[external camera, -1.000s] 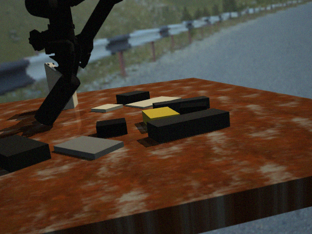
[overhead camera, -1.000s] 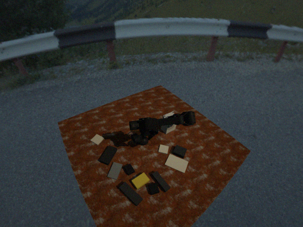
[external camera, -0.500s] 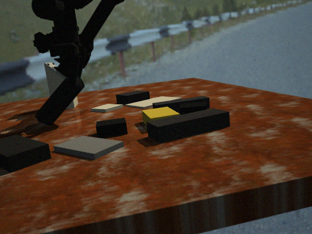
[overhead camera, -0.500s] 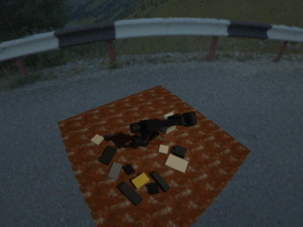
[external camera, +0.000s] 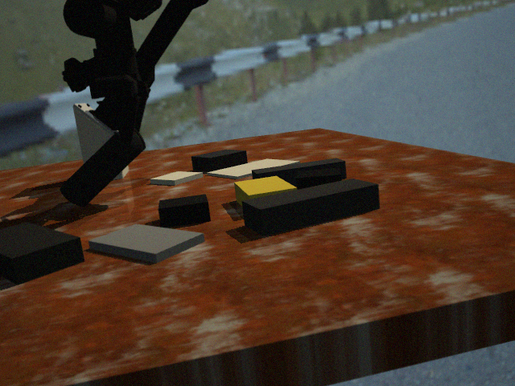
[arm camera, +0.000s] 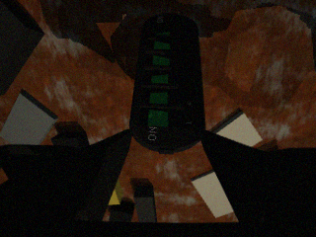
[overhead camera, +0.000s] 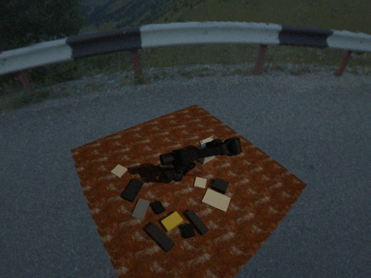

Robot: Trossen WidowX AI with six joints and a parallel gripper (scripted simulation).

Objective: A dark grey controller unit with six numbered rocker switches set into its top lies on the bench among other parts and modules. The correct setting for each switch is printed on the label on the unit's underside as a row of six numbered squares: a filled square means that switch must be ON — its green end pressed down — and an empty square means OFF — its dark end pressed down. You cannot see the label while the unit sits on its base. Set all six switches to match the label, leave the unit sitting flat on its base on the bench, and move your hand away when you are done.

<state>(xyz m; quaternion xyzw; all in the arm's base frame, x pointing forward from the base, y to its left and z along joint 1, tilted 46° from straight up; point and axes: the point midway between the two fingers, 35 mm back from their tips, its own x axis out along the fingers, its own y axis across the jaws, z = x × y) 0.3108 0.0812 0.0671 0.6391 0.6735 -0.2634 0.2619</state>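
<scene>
My gripper tip is 14 cm past the cream tile, 9 cm above it and 5 cm to the right of it. From my gripper tip the other things lie so: cream plate: 20 cm to the left, 16 cm behind, 9 cm below; then grey plate: 26 cm ahead, 9 cm below, 4 cm to the left; then yellow block: 19 cm to the left, 14 cm ahead, 8 cm below.
</scene>
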